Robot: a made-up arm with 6 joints. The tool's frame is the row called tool.
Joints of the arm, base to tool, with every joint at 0 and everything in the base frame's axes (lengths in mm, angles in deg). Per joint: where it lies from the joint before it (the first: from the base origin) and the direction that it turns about. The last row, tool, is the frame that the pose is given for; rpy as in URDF.
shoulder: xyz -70 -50 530 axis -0.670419 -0.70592 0.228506
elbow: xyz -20 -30 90 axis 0 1 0
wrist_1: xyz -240 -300 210 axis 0 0 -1
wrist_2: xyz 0 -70 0 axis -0.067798 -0.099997 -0.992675
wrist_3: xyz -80 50 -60 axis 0.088 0.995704 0.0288
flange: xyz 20 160 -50 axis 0.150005 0.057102 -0.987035
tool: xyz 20 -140 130 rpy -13.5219 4.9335 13.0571
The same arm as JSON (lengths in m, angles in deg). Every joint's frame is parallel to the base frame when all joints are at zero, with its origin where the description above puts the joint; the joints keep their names.
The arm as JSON. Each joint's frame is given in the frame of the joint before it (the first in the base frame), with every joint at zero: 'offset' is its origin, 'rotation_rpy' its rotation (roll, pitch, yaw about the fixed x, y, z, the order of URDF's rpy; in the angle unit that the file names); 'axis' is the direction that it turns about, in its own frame. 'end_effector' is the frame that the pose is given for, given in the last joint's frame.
{"length_unit": "m", "angle_unit": "deg", "chain": [
  {"id": "shoulder", "offset": [-0.07, -0.05, 0.53], "rotation_rpy": [0.0, 0.0, 0.0], "axis": [-0.670419, -0.70592, 0.228506]},
  {"id": "elbow", "offset": [-0.02, -0.03, 0.09], "rotation_rpy": [0.0, 0.0, 0.0], "axis": [0.0, 1.0, 0.0]},
  {"id": "wrist_1", "offset": [-0.24, -0.3, 0.21], "rotation_rpy": [0.0, 0.0, 0.0], "axis": [0.0, 0.0, -1.0]},
  {"id": "wrist_2", "offset": [0.0, -0.07, 0.0], "rotation_rpy": [0.0, 0.0, 0.0], "axis": [-0.067798, -0.099997, -0.992675]},
  {"id": "wrist_3", "offset": [-0.08, 0.05, -0.06], "rotation_rpy": [0.0, 0.0, 0.0], "axis": [0.088, 0.995704, 0.0288]},
  {"id": "flange", "offset": [0.02, 0.16, -0.05], "rotation_rpy": [0.0, 0.0, 0.0], "axis": [0.150005, 0.057102, -0.987035]}
], "end_effector": {"offset": [0.02, -0.14, 0.13], "rotation_rpy": [-13.52, 4.93, 13.06]}}

